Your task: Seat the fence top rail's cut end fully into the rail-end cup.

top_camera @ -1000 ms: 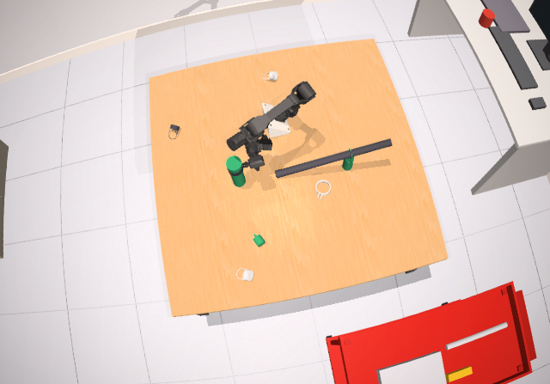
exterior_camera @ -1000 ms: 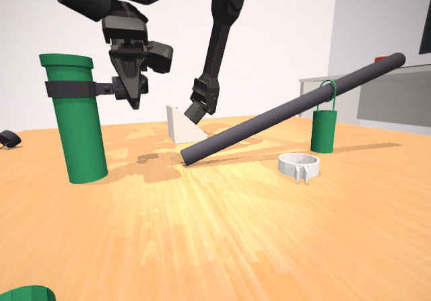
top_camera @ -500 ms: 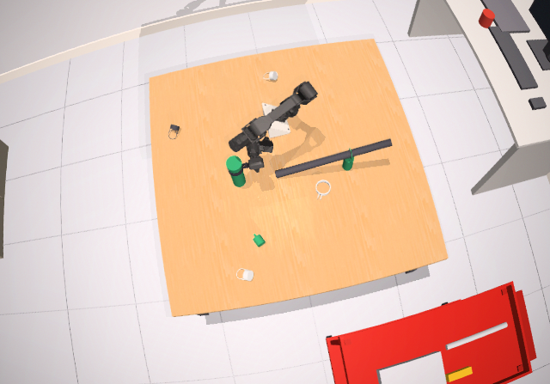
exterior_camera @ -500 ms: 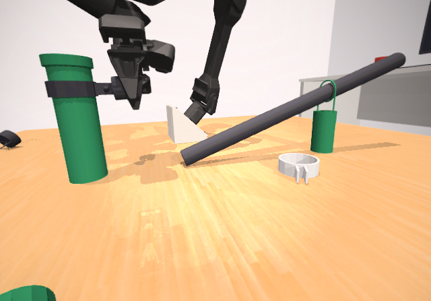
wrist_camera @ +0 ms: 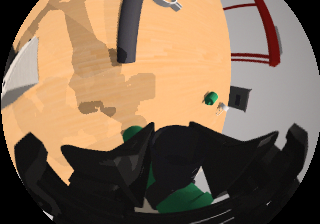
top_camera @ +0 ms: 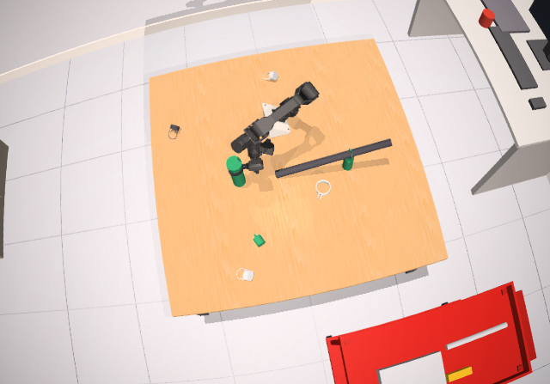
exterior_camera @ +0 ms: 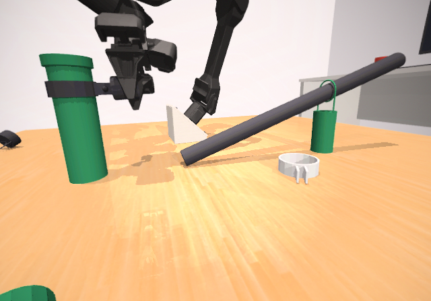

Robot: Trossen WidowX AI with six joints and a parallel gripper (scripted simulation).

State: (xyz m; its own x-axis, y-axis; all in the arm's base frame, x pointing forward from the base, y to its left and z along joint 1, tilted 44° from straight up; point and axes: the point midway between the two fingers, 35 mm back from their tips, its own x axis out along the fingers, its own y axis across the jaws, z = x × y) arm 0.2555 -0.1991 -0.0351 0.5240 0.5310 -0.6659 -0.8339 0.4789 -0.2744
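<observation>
Now: gripper tip 30 mm below the black rail-end cup, 20 mm to the left of it and 20 mm past it. Round my gripper tip: small green post: 410 mm to the left, 40 mm ahead, 20 mm below; then white ring band: 260 mm to the left, 120 mm below, 120 mm ahead.
</observation>
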